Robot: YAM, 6 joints.
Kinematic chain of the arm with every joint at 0, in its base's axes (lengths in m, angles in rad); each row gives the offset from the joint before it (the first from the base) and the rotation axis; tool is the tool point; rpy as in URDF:
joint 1: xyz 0 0 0.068 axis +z
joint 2: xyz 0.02 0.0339 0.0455 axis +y
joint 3: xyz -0.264 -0.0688 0 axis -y
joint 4: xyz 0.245 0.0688 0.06 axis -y
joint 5: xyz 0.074 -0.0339 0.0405 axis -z
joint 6: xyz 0.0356 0 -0.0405 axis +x
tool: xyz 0 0 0 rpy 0 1.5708 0
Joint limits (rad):
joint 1: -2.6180..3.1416
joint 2: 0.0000..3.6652
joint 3: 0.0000..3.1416
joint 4: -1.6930..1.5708
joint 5: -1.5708..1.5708
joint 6: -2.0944..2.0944
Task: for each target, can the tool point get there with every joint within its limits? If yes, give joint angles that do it. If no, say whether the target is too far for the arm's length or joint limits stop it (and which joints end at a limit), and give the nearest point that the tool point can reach.
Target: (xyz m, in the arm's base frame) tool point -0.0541 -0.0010 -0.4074
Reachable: no: joint limits stop it (at a limit: joint 1, joint 2) | nearest point -0.0868 -0.0003 -0.3421 | short by 0.073 m
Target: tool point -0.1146 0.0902 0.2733
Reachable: yes | joints 2.2520 0.7801 0.6967 -0.7382 -1.1318 -1.3835
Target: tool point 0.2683 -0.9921 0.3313
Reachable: no: too far | nearest point 0.1649 -0.6098 0.2457 | short by 0.405 m
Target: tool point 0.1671 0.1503 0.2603
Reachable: yes | joints 0.7085 1.0367 0.3896 0.8258 -0.1518 -1.3997
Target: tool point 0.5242 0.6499 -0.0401
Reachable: no: too far | nearest point 0.3987 0.4943 -0.0024 | short by 0.203 m
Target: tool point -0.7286 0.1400 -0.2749
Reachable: no: too far | nearest point -0.5609 0.1078 -0.1830 | short by 0.194 m
